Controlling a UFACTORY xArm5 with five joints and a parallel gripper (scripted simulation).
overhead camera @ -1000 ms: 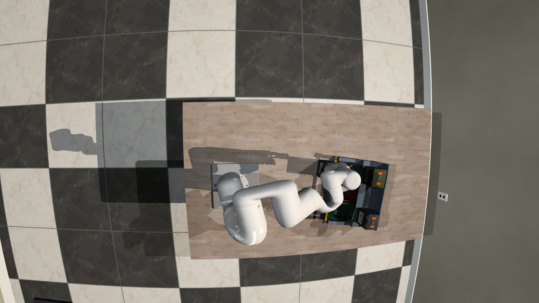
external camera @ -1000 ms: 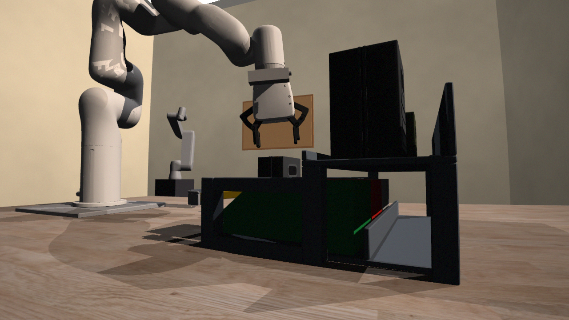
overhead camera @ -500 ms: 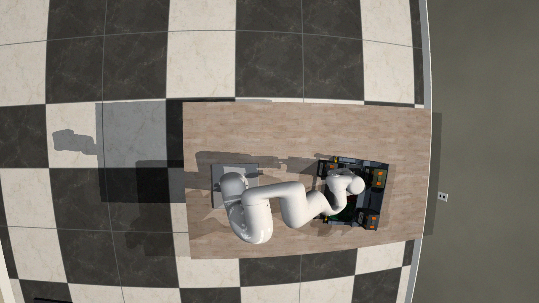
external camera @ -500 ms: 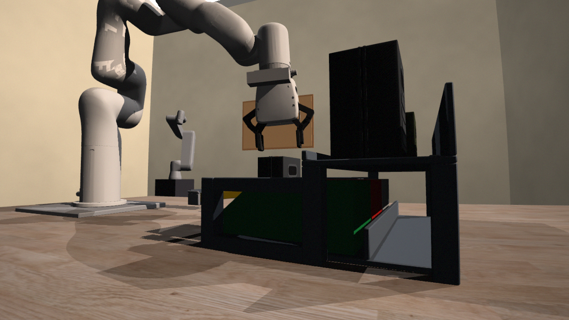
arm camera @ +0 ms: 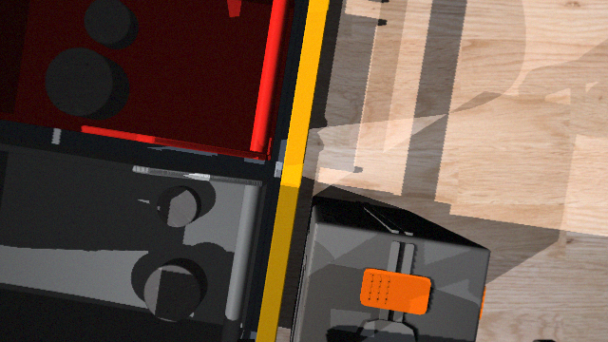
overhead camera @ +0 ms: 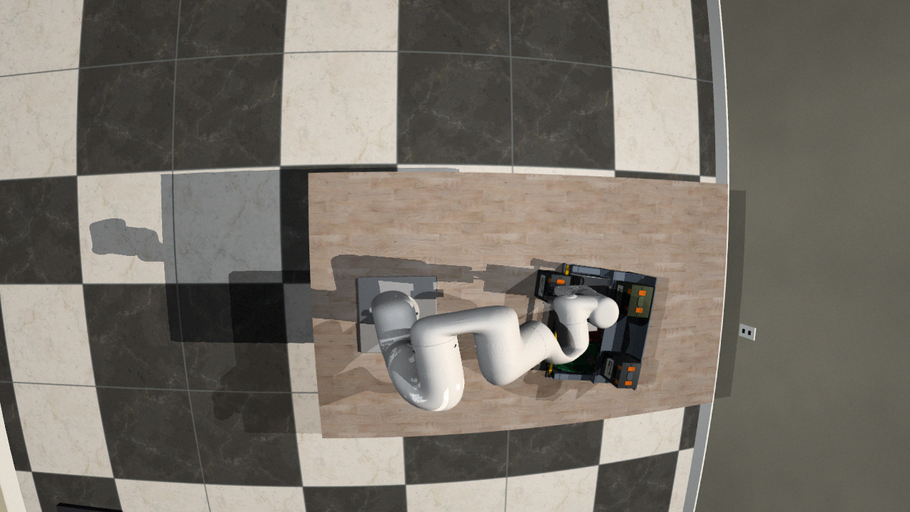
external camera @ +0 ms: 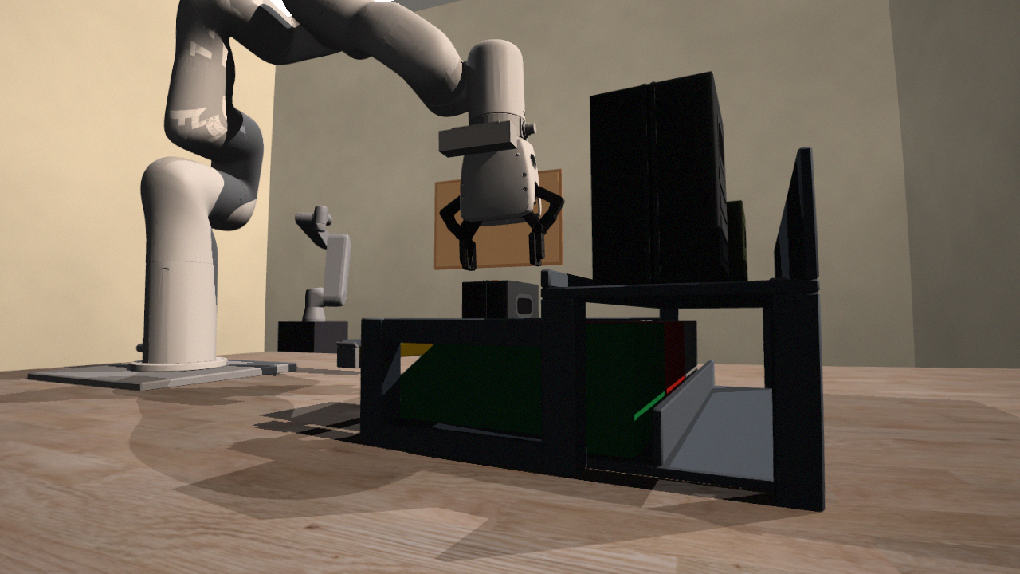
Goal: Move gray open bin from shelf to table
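Right now my hand is 9 cm above the dark box. Round my hand: gray open bin: 15 cm ahead, 12 cm below, 2 cm to the right; red bin: 14 cm ahead, 13 cm to the right, 12 cm below; yellow bar: 12 cm to the right, 10 cm below, 3 cm ahead.
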